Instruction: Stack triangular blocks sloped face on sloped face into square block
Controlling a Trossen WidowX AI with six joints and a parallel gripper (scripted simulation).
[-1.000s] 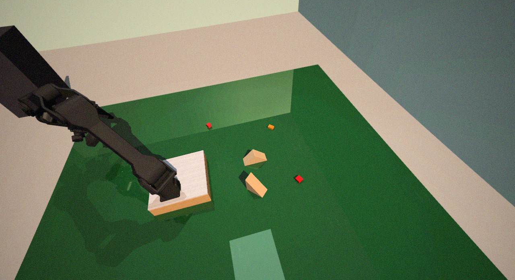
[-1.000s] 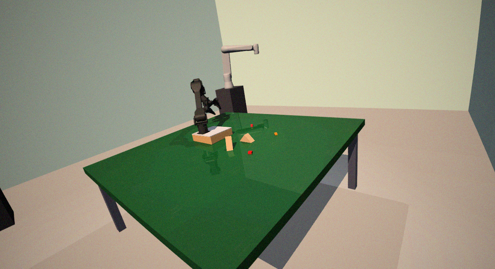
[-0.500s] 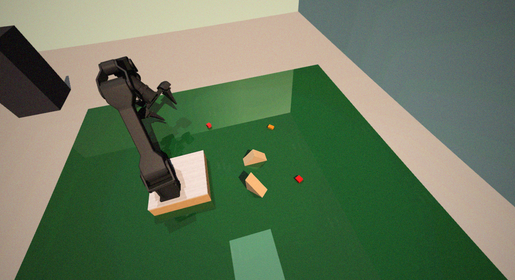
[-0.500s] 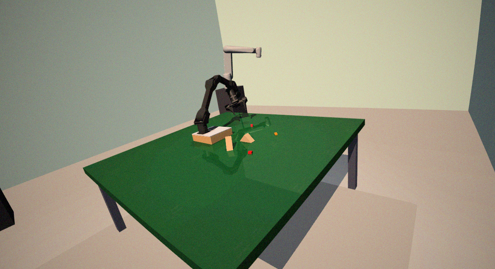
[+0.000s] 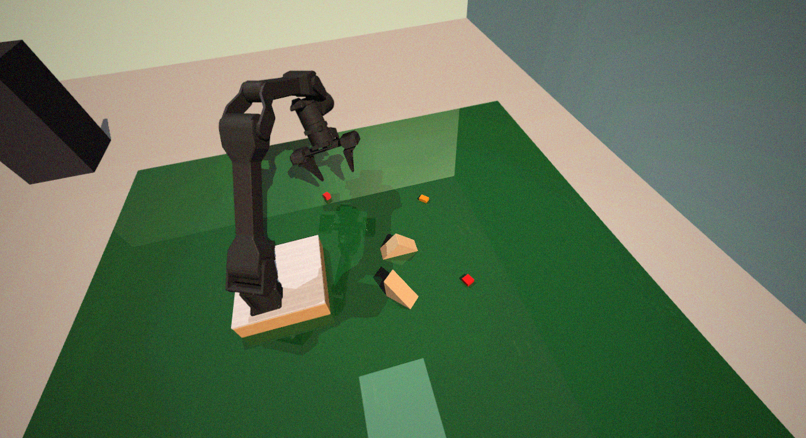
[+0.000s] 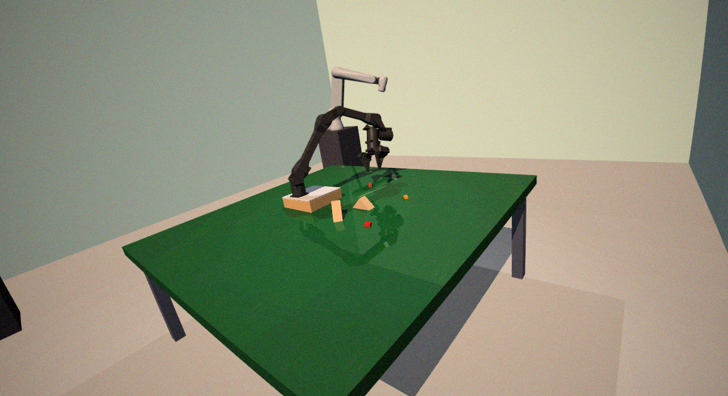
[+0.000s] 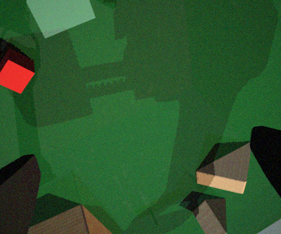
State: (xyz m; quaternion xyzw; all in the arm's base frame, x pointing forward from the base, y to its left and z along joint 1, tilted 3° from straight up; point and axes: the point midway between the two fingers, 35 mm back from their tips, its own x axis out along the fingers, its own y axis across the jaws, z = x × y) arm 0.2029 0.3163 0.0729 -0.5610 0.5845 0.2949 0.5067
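The tan wooden block is 230 mm to the right of my gripper tip, 110 mm ahead of it and 60 mm below it. The rest, counted from my gripper tip: orange cube 220 mm ahead, 80 mm to the right, 80 mm below.
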